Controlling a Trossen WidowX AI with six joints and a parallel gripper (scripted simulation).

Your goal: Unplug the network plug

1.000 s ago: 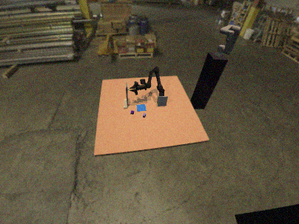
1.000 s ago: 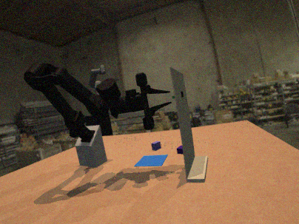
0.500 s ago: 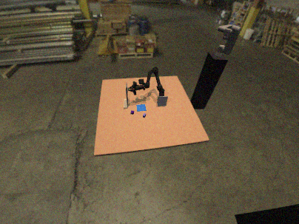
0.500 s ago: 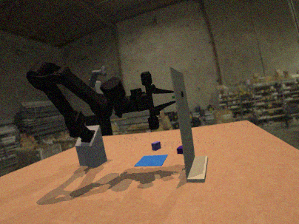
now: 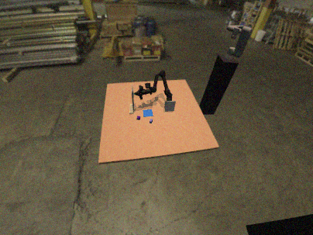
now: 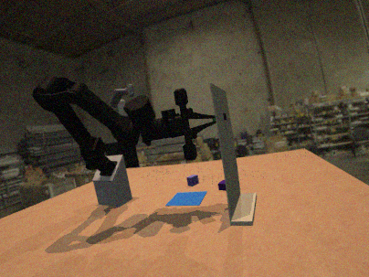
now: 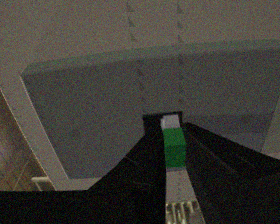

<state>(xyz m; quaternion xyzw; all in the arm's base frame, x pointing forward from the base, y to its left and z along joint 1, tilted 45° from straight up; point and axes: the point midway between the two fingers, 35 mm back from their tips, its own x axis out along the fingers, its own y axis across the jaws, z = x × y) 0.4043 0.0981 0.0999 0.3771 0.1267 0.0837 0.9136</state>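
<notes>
My gripper tip is now 26 cm above the blue marked square, 17 cm past it and 7 cm to the right of it. From my gripper tip the other things lie so: green network plug right at my gripper tip; grey upright panel 10 cm below, 2 cm ahead.
</notes>
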